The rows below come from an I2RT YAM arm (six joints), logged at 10 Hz.
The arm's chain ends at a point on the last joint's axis. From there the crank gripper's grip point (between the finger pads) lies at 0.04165 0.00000 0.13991 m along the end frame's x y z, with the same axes.
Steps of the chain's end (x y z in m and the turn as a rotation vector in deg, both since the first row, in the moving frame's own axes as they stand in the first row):
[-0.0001, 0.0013, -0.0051, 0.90, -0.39, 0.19]
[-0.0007, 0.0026, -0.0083, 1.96, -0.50, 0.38]
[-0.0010, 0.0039, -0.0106, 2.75, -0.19, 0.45]
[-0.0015, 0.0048, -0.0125, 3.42, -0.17, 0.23]
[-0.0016, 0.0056, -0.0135, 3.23, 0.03, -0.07]
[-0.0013, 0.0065, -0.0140, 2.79, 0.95, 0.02]
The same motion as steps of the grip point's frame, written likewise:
[-0.0010, -0.0008, -0.0048, 0.90, -0.39, 0.19]
[-0.0019, -0.0019, -0.0080, 1.96, -0.50, 0.38]
[-0.0014, -0.0025, -0.0106, 2.75, -0.19, 0.45]
[-0.0019, -0.0034, -0.0126, 3.42, -0.17, 0.23]
[-0.0015, -0.0023, -0.0137, 3.23, 0.03, -0.07]
[0.0010, -0.0003, -0.0149, 2.79, 0.95, 0.02]

